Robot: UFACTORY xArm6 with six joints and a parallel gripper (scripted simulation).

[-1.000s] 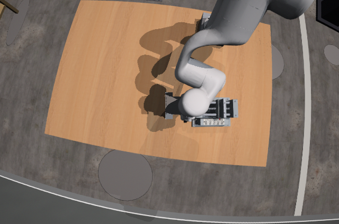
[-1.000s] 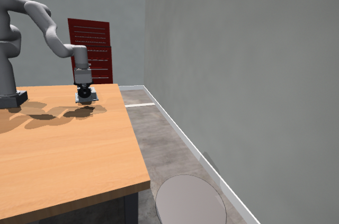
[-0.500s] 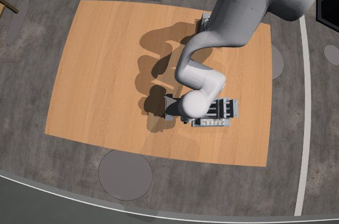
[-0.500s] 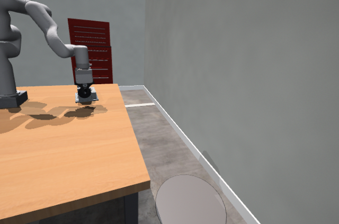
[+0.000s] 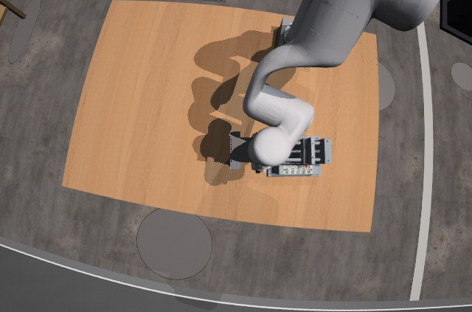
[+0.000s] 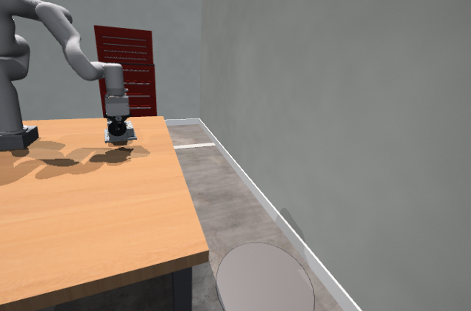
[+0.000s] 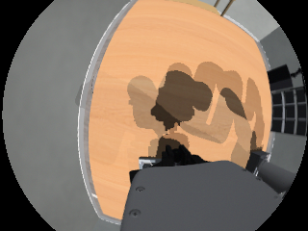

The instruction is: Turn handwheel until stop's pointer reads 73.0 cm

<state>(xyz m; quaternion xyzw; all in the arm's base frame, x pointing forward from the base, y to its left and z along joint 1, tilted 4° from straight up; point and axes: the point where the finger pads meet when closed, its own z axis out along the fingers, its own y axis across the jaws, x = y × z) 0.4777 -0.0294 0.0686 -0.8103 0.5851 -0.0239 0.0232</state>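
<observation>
Now: the black handwheel 1 cm behind my hand, 2 cm to the left of it and 1 cm below it. The rest, counted from my hand: stop (5 cm behind, 17 cm to the left, 1 cm below).
</observation>
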